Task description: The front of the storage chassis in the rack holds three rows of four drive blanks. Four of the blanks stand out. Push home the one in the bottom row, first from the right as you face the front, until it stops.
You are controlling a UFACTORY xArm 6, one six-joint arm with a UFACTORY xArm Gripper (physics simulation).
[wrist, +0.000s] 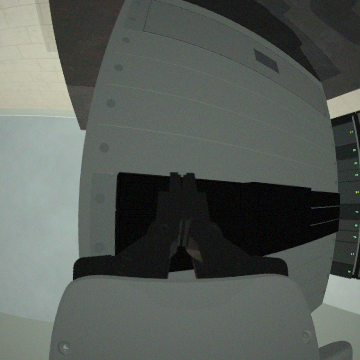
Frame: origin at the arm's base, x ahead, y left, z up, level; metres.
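Seen in the pictures: gripper, between the fingertips: (180,188).
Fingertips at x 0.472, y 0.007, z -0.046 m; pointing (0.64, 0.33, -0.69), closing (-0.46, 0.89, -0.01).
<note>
A point is followed by its place in that frame.
The storage chassis (135,230) {z -0.016, x 0.481, y -0.022 m} shows in the wrist view as a very dark, almost black front set in the grey rack face. Its rows and single drive blanks are too dark to tell apart clearly, and I cannot tell which blanks stand out. My gripper (180,188) {z -0.046, x 0.472, y 0.007 m} is shut and empty, with its fingertips together over the upper edge of the dark front, left of its middle. Whether the tips touch a blank cannot be told. The gripper's body and fingers hide part of the chassis's lower edge.
Grey rack panels (210,115) {z -0.133, x 0.511, y 0.066 m} with a column of round holes at the left lie above the chassis. Two thin light lines cross the dark front's right end. Another rack with small green lights (345,185) stands at the far right. A pale blue surface (40,215) lies at the left.
</note>
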